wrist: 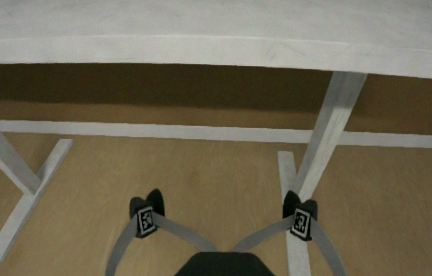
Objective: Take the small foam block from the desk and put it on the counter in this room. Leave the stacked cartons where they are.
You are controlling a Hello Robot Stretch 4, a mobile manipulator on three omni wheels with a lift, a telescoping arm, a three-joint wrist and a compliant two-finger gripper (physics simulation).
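Frame: origin at the robot's base, x ahead, y left, z up, level; millimetres.
Where they show: hand, tool point: (223,210).
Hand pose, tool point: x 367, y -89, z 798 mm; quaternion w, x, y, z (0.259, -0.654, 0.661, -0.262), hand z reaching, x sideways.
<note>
After its pixels a point has its place.
The gripper (223,204) {x 367, y -89, z 798 mm} is in the lower part of the wrist view. Its two dark fingertips stand wide apart, with the floor showing between them, so it is open and holds nothing. A pale grey-white table top (215,50) {x 441, y -82, z 912 mm} runs across the upper part of the view, beyond the fingertips; I cannot tell whether it is the desk or the counter. The small foam block and the stacked cartons do not show in this view.
A pale table leg (327,132) {x 762, y -389, z 513 mm} slopes down at the right to a foot bar (297,255) behind the right finger. Another foot bar (22,220) lies at the left. A white strip (200,132) {x 1259, y 22, z 27 mm} runs across under the table. The floor (215,170) {x 1040, y -64, z -27 mm} is light brown.
</note>
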